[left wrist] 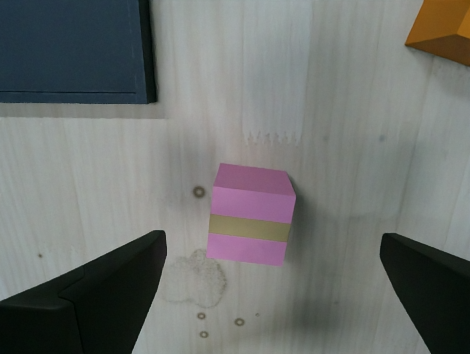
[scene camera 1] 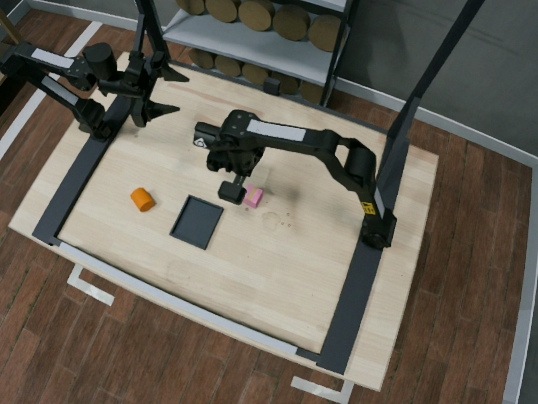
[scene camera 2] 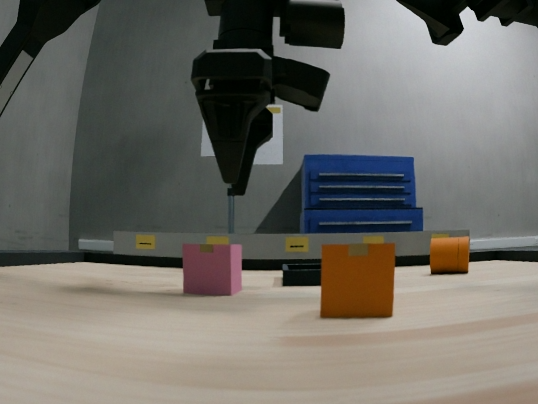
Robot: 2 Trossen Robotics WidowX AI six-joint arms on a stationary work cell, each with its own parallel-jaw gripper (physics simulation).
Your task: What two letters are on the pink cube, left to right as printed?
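Frame: origin at the left arm's base, x left, y back, z up, level; metres.
Seen in the pictures: left gripper, fingertip midpoint: (left wrist: 272,242) (scene camera 1: 245,181) (scene camera 2: 235,190); right gripper, fingertip midpoint: (scene camera 1: 184,94); left arm's base at its link origin: (scene camera 1: 374,236); right arm's base at its link origin: (scene camera 1: 101,132).
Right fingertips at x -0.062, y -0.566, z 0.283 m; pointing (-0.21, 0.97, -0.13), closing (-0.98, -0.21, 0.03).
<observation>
Pixels of each thing's top centre, then the offset from my right fingertips to it.
- pink cube at its top centre: (left wrist: 249,228) (scene camera 2: 213,244) (scene camera 1: 252,193) dy +0.196, dx +0.079, dz -0.257 m
- dark tray at its top centre: (scene camera 2: 327,266) (scene camera 1: 195,220) dy +0.075, dx +0.205, dz -0.284 m
- orange block at its top centre: (scene camera 2: 361,243) dy +0.082, dx -0.038, dz -0.257 m
- orange cylinder at its top centre: (scene camera 2: 450,237) (scene camera 1: 139,196) dy -0.101, dx +0.209, dz -0.253 m
The pink cube (scene camera 1: 256,200) (scene camera 2: 206,272) (left wrist: 250,202) sits on the table. A tan strip crosses its top and folds a little down one side in scene camera 2. No letters show on the faces in view; its other faces are hidden. My left gripper (scene camera 2: 236,188) (left wrist: 272,242) is open and empty above the cube, its fingers to either side of it in the left wrist view. In scene camera 1 its fingers are hidden under the arm. My right gripper (scene camera 1: 183,94) is open and empty, over the table's back left in scene camera 1.
A dark tray (scene camera 1: 196,222) (scene camera 2: 301,276) (left wrist: 70,50) lies near the pink cube. An orange block (scene camera 2: 357,287) (left wrist: 440,22) stands on the table, hidden in scene camera 1. An orange cylinder (scene camera 1: 142,199) (scene camera 2: 449,256) lies beyond the tray. A black frame bar (scene camera 1: 352,305) runs along the table.
</observation>
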